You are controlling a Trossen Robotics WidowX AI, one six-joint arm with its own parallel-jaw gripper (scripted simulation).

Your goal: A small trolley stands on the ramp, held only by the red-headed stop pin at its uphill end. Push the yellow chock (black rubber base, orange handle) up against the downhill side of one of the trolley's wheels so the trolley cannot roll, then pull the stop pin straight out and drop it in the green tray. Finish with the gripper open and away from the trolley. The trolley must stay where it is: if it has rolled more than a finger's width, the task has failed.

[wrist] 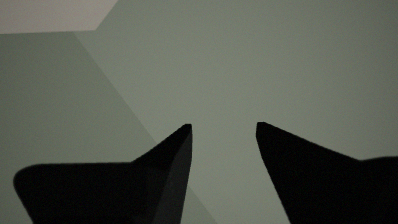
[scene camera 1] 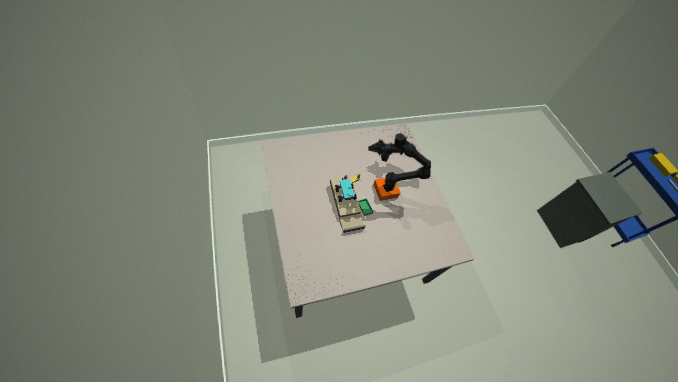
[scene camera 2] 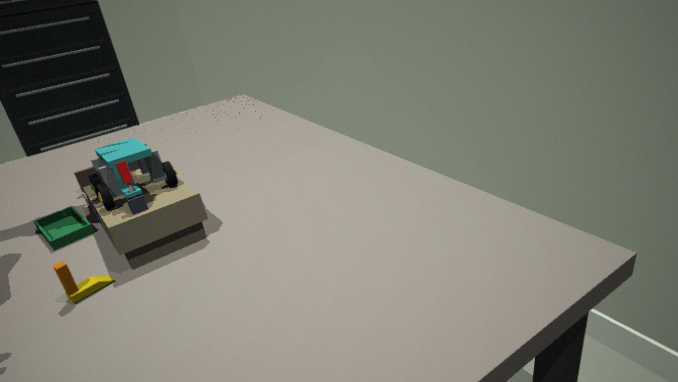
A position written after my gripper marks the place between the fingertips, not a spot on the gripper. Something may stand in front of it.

Note:
In view: my gripper (wrist: 223,129) and a yellow chock (scene camera 2: 75,293).
The wrist view misses the yellow chock: it is out of frame.

